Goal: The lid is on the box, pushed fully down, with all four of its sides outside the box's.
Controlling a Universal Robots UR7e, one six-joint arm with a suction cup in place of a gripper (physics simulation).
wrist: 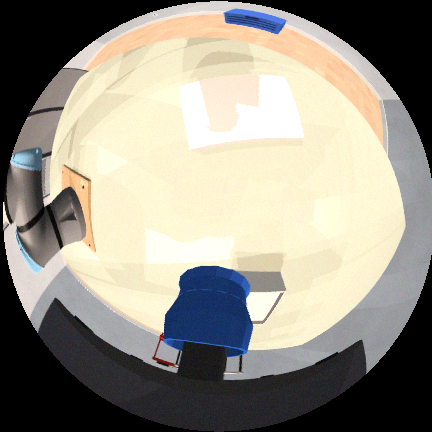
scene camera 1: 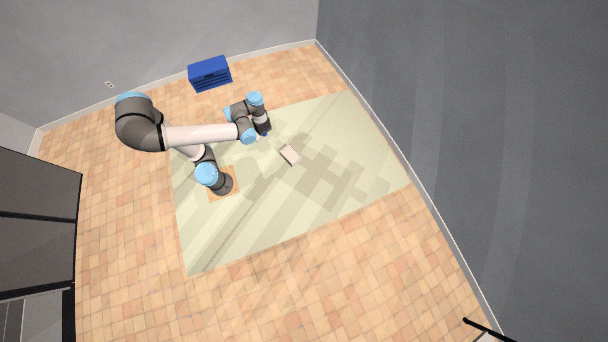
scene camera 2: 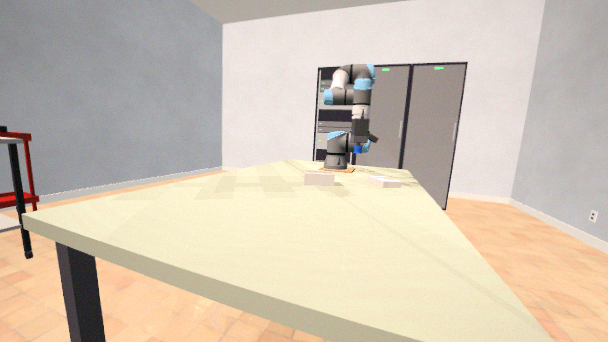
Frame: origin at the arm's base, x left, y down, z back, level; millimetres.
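Where they show: hand, its tool point: [wrist: 213,290] [scene camera 1: 264,134] [scene camera 2: 357,153]; arm's base, origin of its link: [wrist: 73,212] [scene camera 1: 222,184] [scene camera 2: 335,168].
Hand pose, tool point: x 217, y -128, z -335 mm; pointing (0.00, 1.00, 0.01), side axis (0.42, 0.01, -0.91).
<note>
Things, the pixels of their top centre, and the offset from my tool point. Level surfaces: height alone.
- box, centre of its top: [wrist: 251,311] [scene camera 2: 319,172] [scene camera 1: 290,153] dx -125, dy +88, dz -135 mm
- lid, centre of its top: [wrist: 241,102] [scene camera 2: 384,178] dx +120, dy +109, dz +50 mm
- pale table, height of its surface: dy +136 mm
The box [scene camera 1: 290,155] [scene camera 2: 319,178] [wrist: 268,281] stands open side up on the table; in the wrist view my cup hides part of it. The lid [scene camera 2: 385,182] [wrist: 275,112] lies apart from the box, flat on the table with its closed face up. In scene camera 1 a small part of the lid [scene camera 1: 258,138] shows beside my wrist, and the arm hides the rest. My blue suction cup [scene camera 1: 265,134] [scene camera 2: 357,149] [wrist: 214,280] points down above the table near the lid, off, with nothing on it. A shadow falls across the lid.
The arm's base stands on a wooden plate [scene camera 1: 234,172] [wrist: 88,220] on the pale table [scene camera 1: 220,240] [scene camera 2: 300,240]. A blue chest [scene camera 1: 210,74] [wrist: 255,21] stands by the wall. Tall cabinets [scene camera 2: 432,125] stand behind the arm. A red-framed cart [scene camera 2: 30,165] stands at the left in scene camera 2.
</note>
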